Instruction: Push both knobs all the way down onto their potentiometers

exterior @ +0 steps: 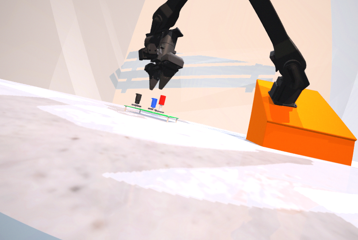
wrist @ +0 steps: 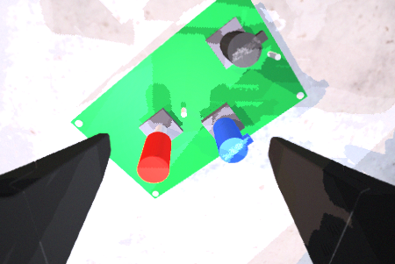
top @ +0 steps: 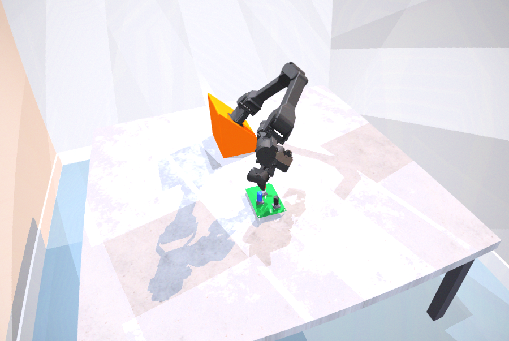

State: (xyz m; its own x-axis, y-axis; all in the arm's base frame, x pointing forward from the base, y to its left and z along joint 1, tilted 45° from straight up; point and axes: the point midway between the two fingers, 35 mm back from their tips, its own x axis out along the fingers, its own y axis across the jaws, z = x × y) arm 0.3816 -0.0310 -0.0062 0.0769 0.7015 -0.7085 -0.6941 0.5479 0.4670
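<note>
My gripper tip is 4 cm above the blue knob, 3 cm to the left of it and 1 cm short of it. From my gripper tip the other things lie so: black knob 5 cm ahead, 4 cm below, 1 cm to the left.
</note>
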